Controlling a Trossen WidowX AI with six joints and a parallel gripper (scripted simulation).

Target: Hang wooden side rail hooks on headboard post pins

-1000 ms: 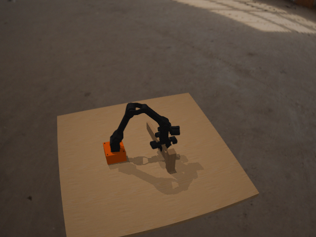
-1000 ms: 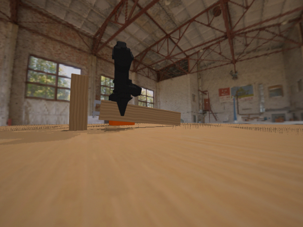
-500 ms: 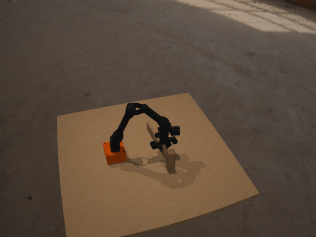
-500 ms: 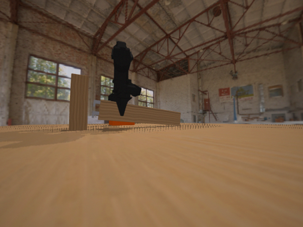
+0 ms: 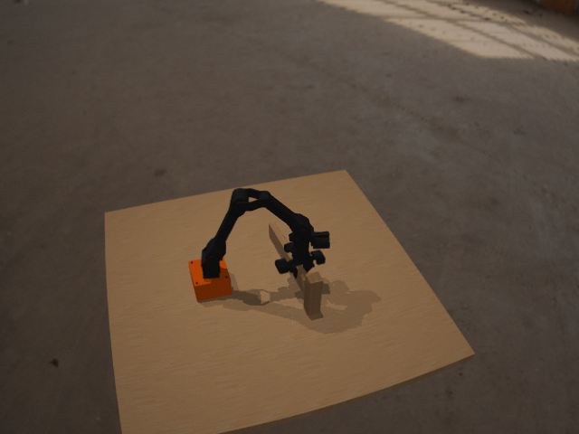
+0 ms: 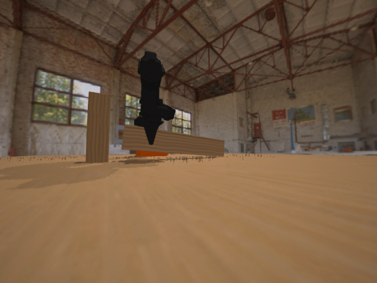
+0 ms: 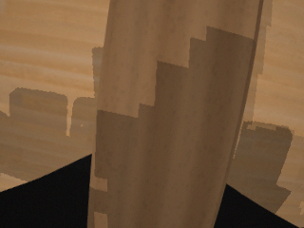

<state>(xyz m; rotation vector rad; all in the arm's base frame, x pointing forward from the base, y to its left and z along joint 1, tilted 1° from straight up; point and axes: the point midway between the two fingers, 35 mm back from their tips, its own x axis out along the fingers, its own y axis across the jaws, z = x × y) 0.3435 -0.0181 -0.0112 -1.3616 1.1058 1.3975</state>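
The headboard post lies 13 cm to the right of my gripper tip, 4 cm above it and 3 cm ahead of it.
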